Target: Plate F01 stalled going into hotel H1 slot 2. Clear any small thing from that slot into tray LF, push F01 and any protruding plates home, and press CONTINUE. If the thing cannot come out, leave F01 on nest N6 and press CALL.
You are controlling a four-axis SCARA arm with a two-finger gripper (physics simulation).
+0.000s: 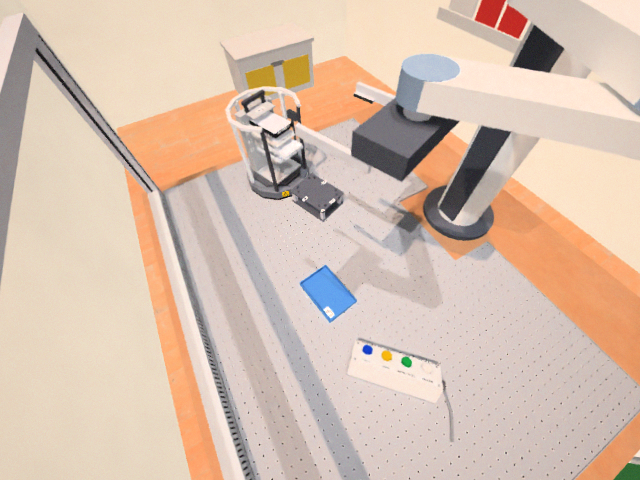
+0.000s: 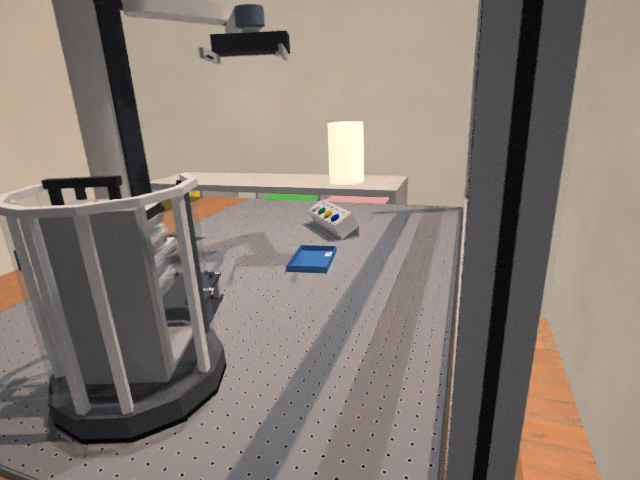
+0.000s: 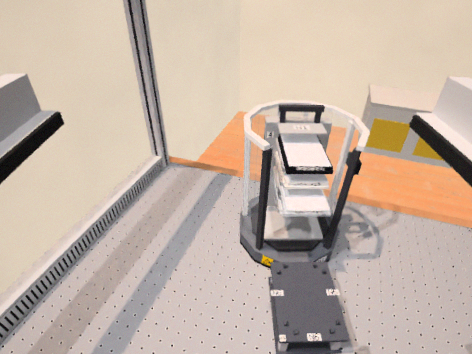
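Where they show: gripper, fingertip midpoint: (image 1: 329,107) (image 2: 240,50) (image 3: 236,97); arm's base, link origin: (image 1: 456,212).
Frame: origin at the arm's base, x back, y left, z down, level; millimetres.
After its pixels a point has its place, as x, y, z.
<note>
Hotel H1 (image 1: 268,160) {-557, -406, -206} (image 2: 124,289) {-591, -588, -221} (image 3: 265,200) {-548, -408, -201} stands in a round white-railed frame. A white-topped plate with a black rim (image 1: 272,122) {-495, -479, -284} (image 3: 306,151) {-491, -481, -284} sticks out of its upper part, with paler plates (image 3: 305,202) {-472, -415, -213} below. I cannot tell which one is F01, and no small thing can be made out in the slots. The dark nest (image 1: 317,196) {-442, -286, -73} (image 3: 307,310) {-425, -283, -73} in front bears no plate. Blue tray (image 1: 328,291) {-581, 32, -15} (image 2: 311,259) {-580, 39, -15} looks empty; its label is unreadable. The button box (image 1: 393,381) {-572, 333, -76} (image 2: 346,225) {-625, 231, -58} has blue, yellow, green and white buttons. My gripper (image 2: 246,53) {-499, -94, -532} (image 3: 236,97) {-499, -94, -532} is wide open, high above the table.
The arm column (image 1: 467,175) {-77, -1, -230} (image 2: 87,93) {-23, -71, -471} stands at the table's side. A grey frame post (image 2: 553,155) {-1000, -700, -392} and slotted rail (image 1: 191,320) {-975, -73, -60} (image 3: 100,225) {-965, -349, -34} run along the other side. A cabinet with yellow doors (image 1: 268,62) (image 3: 400,117) stands beyond the hotel. A cable (image 1: 450,413) {-481, 462, -19} leaves the button box.
</note>
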